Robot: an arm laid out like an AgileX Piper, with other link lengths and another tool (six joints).
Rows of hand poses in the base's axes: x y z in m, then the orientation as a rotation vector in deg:
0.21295 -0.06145 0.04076 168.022 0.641 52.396
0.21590 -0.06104 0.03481 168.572 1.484 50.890
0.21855 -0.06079 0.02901 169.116 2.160 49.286
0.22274 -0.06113 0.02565 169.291 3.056 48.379
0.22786 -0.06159 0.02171 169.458 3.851 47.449
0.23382 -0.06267 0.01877 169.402 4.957 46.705
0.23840 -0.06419 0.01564 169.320 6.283 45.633
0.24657 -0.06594 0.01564 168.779 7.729 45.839
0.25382 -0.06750 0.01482 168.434 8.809 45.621
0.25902 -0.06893 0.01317 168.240 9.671 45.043
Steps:
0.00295 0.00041 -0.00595 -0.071 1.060 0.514
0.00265 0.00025 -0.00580 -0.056 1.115 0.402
0.00419 -0.00034 -0.00336 -0.232 0.616 0.519
0.00512 -0.00046 -0.00394 -0.221 0.628 0.454
0.00596 -0.00108 -0.00294 -0.418 0.477 0.618
0.00458 -0.00152 -0.00313 -0.551 0.682 0.727
0.00817 -0.00175 0.00000 -0.641 -0.199 0.826
0.00725 -0.00156 -0.00082 -0.518 0.094 0.599
0.00520 -0.00143 -0.00165 -0.445 0.344 0.460

